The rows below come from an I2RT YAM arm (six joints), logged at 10 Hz.
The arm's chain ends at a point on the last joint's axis. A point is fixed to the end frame.
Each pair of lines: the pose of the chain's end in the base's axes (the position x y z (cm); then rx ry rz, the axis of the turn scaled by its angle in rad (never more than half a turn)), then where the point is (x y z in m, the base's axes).
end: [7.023 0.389 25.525 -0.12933 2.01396 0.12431]
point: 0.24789 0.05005 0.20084
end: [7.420 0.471 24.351 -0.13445 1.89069 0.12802]
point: 0.25682 0.05257 0.21166
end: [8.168 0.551 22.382 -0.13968 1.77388 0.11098]
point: 0.26693 0.05272 0.21341
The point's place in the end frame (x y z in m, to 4 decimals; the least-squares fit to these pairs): -0.0290 0.0179 0.1884
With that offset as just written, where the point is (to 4 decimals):
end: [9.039 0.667 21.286 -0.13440 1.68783 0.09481]
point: 0.2763 0.0520 0.2185
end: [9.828 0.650 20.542 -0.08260 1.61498 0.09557]
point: 0.2846 0.0453 0.2260
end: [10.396 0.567 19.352 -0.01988 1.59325 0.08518]
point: 0.2914 0.0350 0.2191
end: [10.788 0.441 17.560 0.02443 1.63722 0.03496]
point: 0.2977 0.0227 0.1927
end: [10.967 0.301 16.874 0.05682 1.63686 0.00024]
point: 0.3001 0.0133 0.1857
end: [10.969 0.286 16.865 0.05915 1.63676 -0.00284]
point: 0.3002 0.0125 0.1856
